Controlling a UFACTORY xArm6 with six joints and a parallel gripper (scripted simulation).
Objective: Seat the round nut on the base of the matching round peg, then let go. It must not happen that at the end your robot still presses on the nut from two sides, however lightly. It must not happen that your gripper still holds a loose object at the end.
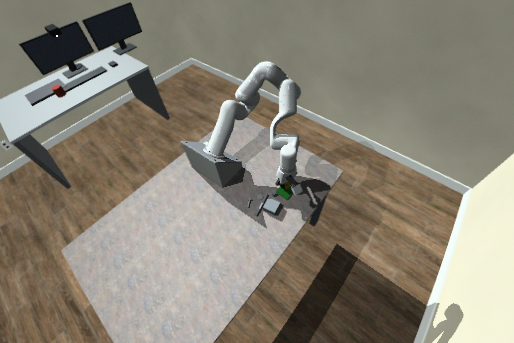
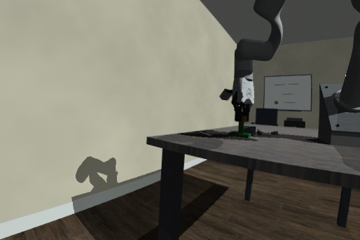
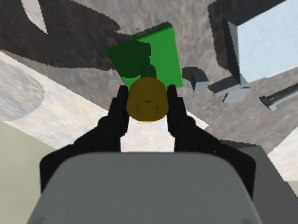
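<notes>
Right now my hand is 130 mm to the left of the grey block and 60 mm above it.
</notes>
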